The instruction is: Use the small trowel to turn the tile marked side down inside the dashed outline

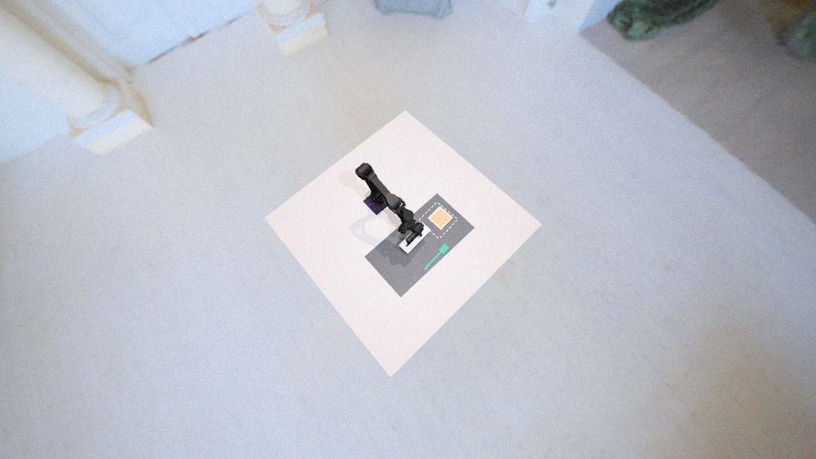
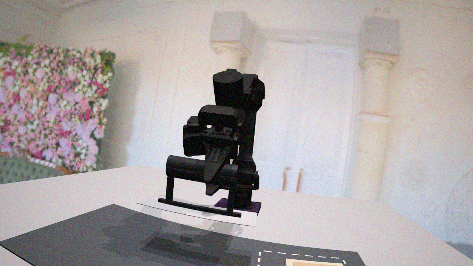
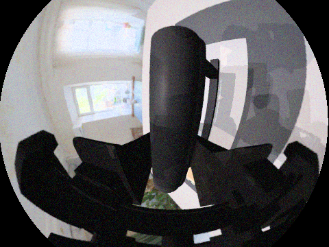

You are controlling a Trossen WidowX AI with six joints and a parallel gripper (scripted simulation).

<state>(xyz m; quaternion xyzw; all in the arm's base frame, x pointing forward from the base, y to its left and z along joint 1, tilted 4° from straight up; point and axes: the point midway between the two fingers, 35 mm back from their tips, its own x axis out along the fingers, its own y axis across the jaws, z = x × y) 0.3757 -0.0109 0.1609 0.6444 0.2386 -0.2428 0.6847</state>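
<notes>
Right now my gripper tip is 30 mm past the dark trowel and 10 mm above it. The rest, counted from my gripper tip: grey mat (160 mm below); then teal trowel (130 mm ahead, 20 mm to the left, 140 mm below); then tile (20 mm behind, 210 mm to the left, 140 mm below).
</notes>
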